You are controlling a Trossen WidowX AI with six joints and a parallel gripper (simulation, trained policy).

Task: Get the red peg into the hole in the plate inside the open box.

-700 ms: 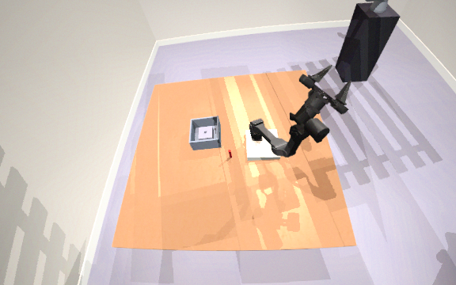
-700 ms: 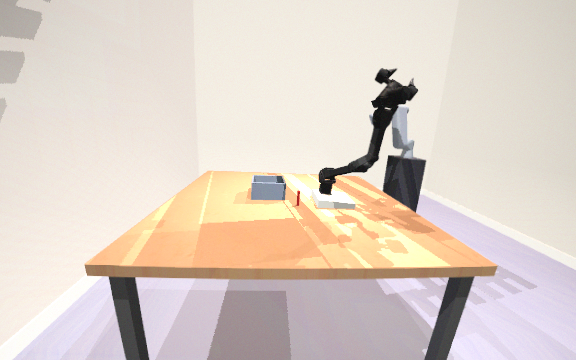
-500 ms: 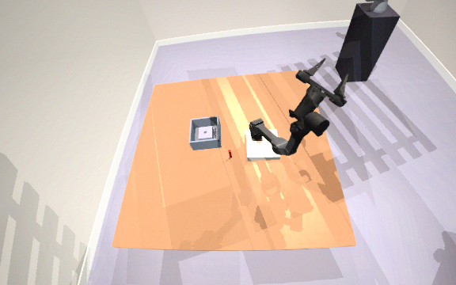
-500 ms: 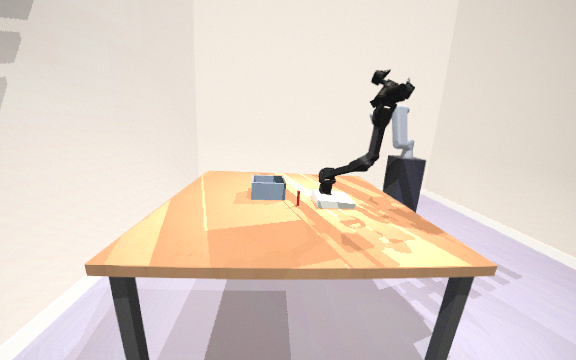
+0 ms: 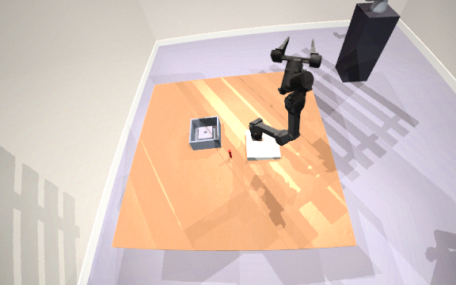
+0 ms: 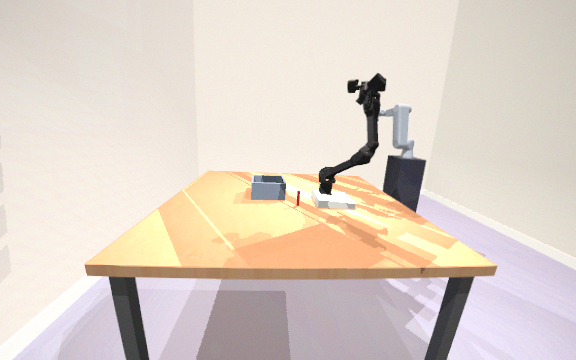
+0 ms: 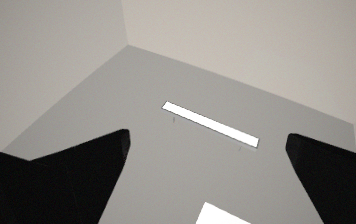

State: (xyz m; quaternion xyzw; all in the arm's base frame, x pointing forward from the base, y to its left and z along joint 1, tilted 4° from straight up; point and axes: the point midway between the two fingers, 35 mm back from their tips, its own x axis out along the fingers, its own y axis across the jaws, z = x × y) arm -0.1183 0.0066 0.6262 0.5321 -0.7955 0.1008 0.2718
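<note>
Now: the red peg 350 mm ahead of my gripper tip, 140 mm to the left of it and 630 mm below it. Also, from my gripper tip: grey box: 510 mm ahead, 30 mm to the right, 640 mm below.
</note>
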